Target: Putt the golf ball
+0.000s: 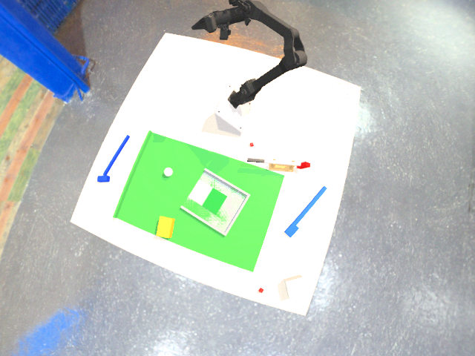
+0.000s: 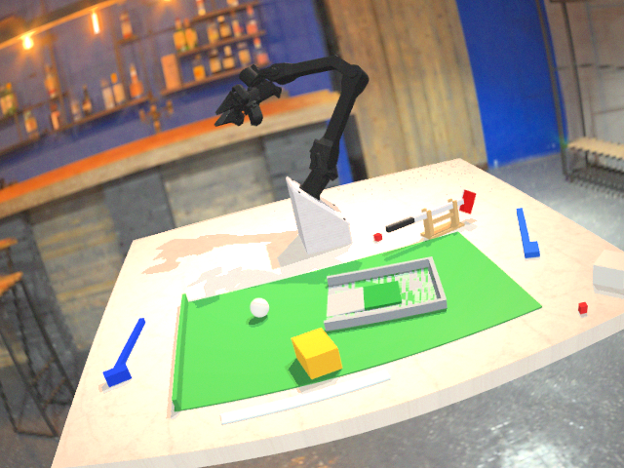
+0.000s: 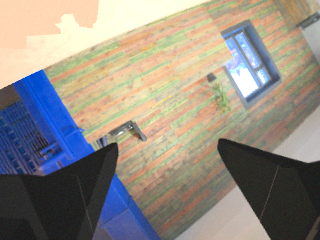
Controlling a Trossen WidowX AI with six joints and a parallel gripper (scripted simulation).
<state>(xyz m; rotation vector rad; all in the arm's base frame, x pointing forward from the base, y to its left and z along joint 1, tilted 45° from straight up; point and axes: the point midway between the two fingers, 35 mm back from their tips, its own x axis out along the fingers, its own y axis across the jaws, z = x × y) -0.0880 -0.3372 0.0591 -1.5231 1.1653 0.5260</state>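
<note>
The red putter is 540 mm to the left of my gripper tip, 330 mm below it and 270 mm ahead of it. Round my gripper tip: white golf ball (540 mm ahead, 360 mm below, 80 mm to the left); green mat (590 mm ahead, 390 mm below, 260 mm to the left); small wooden rack (560 mm to the left, 350 mm below, 270 mm ahead).
</note>
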